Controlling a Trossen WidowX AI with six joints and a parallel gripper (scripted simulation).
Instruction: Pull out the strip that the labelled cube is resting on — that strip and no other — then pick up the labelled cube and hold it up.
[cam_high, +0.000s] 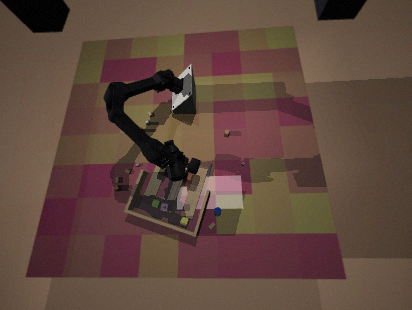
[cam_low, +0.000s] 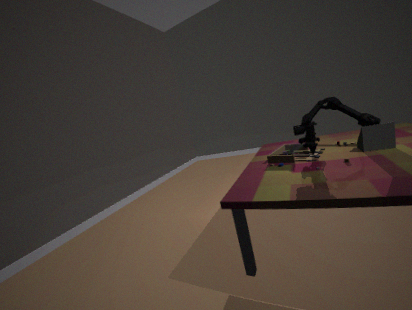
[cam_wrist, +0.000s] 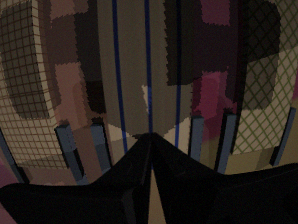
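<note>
The strip is 9 cm ahead of my gripper tip and 3 cm to the right of it.
</note>
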